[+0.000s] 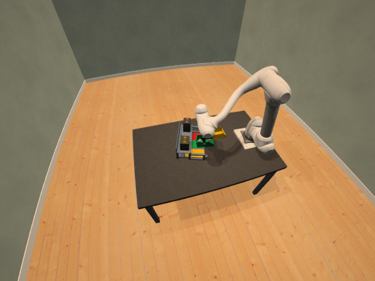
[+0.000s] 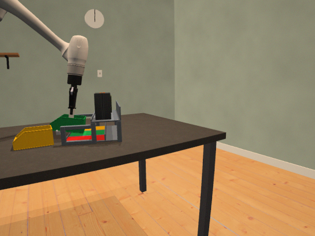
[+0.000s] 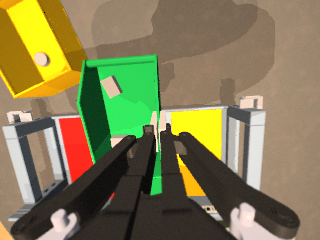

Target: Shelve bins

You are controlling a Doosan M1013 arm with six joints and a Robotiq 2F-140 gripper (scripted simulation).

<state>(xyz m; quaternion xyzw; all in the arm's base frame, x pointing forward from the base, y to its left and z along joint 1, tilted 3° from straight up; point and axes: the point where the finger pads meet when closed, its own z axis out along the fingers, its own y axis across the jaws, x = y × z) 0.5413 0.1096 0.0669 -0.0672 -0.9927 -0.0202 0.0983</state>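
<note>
Right now my hand is 5 cm to the left of the green bin, 4 cm above it and 2 cm past it. Round my hand: yellow bin 17 cm to the right, 17 cm behind, 7 cm below.
</note>
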